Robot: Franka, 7 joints.
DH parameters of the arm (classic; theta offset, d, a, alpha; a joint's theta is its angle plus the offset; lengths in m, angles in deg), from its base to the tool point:
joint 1: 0 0.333 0 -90
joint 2: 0 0 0 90
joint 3: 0 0.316 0.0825 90
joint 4: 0 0 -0.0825 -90
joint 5: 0 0.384 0 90
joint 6: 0 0 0.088 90
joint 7: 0 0.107 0 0
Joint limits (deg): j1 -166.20..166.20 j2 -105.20..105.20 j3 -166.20..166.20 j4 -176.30..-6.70 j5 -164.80..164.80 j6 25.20..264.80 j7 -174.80..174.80
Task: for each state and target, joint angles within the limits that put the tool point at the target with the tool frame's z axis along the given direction. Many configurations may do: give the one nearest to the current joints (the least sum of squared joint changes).
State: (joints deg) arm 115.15 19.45 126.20 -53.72 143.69 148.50 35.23
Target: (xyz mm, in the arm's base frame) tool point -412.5 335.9 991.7 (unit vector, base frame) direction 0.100 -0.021 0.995
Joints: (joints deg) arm 101.32 40.29 103.79 -42.24 123.10 126.10 35.23
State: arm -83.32 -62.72 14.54 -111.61 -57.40 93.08 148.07
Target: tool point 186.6 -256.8 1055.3 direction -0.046 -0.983 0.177
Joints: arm -74.14 -20.75 12.11 -69.74 -48.21 137.67 148.07
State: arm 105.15 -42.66 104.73 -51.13 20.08 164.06 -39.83
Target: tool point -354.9 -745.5 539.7 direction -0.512 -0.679 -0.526
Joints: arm 82.58 -60.08 131.11 -38.18 38.06 145.94 -39.83
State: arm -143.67 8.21 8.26 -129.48 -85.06 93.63 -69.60
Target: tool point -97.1 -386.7 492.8 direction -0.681 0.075 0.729
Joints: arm -127.50 -19.82 38.39 -149.72 -113.95 63.78 -69.60
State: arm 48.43 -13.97 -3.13 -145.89 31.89 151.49 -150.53
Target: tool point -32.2 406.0 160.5 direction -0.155 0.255 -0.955
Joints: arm 61.70 19.58 35.51 -156.02 23.59 188.49 -150.53
